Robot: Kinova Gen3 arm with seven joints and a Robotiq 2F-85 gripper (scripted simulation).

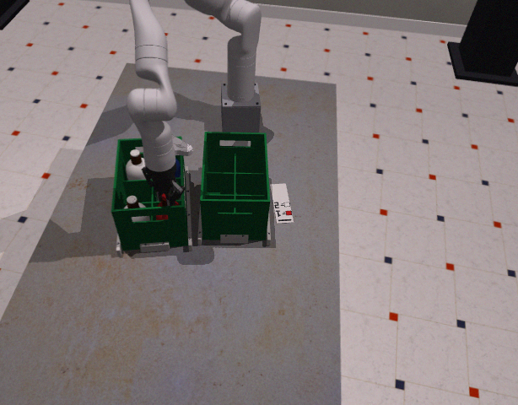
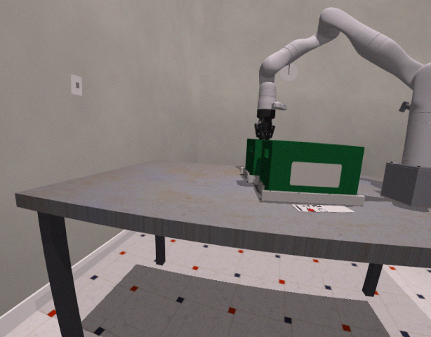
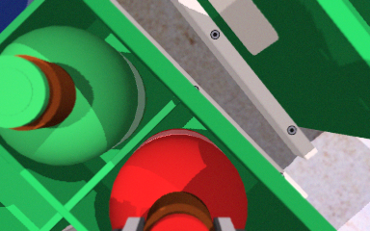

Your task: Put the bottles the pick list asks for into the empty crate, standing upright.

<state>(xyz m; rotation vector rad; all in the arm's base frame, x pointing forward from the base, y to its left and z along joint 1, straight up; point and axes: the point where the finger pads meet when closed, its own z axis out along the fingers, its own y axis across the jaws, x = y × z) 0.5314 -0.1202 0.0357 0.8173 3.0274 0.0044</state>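
The red-label bottle is 7 cm below my hand. Round my hand: green bottle 8 cm behind, 7 cm below, 2 cm to the right; blue bottle 17 cm behind, 7 cm below, 4 cm to the right; pick list 31 cm to the left, 17 cm behind, 16 cm below.
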